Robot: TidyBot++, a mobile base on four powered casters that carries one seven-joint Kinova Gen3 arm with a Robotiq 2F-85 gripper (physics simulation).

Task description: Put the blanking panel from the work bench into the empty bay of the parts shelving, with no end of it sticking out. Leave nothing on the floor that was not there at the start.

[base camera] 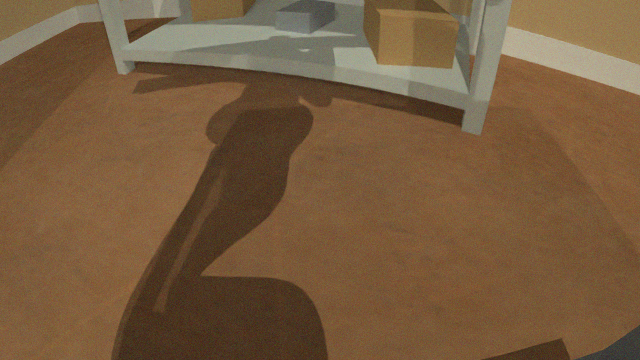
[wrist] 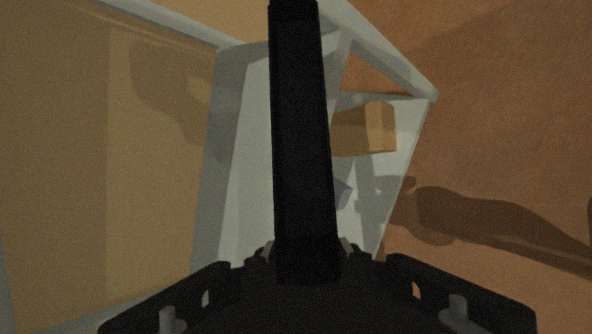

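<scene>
The blanking panel is a long black bar in the wrist view, running from the gripper up past the top edge, so its far end is cut off. My gripper is shut on it near the bottom of that view. A pale grey-white shelving unit stands ahead. In the wrist view the panel passes in front of its shelf; whether any part is inside a bay I cannot tell. The empty bay cannot be made out for certain. The work bench does not show in either view.
The bottom shelf holds a tan carton, a grey box and another tan carton at left. A tan wall is at left in the wrist view. The arm's shadow lies on the brown floor.
</scene>
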